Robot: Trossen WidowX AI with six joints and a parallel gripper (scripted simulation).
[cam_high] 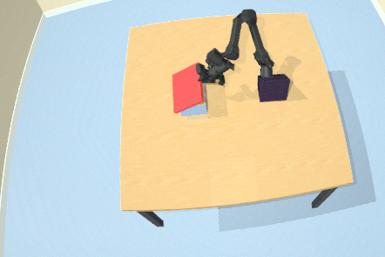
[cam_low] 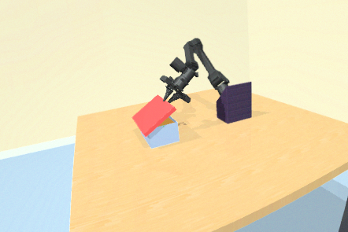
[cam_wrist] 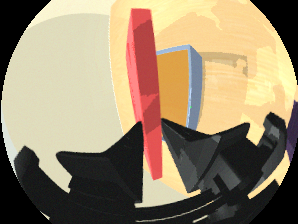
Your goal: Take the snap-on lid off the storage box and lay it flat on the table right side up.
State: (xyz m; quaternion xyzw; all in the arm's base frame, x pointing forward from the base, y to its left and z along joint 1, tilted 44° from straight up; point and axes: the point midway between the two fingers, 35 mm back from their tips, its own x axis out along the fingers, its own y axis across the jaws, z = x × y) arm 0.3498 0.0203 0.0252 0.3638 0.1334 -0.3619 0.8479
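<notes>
The lid is 7 cm ahead of my gripper tip and 4 cm below it. The rest, counted from my gripper tip: blue storage box (12 cm below, 5 cm ahead).
</notes>
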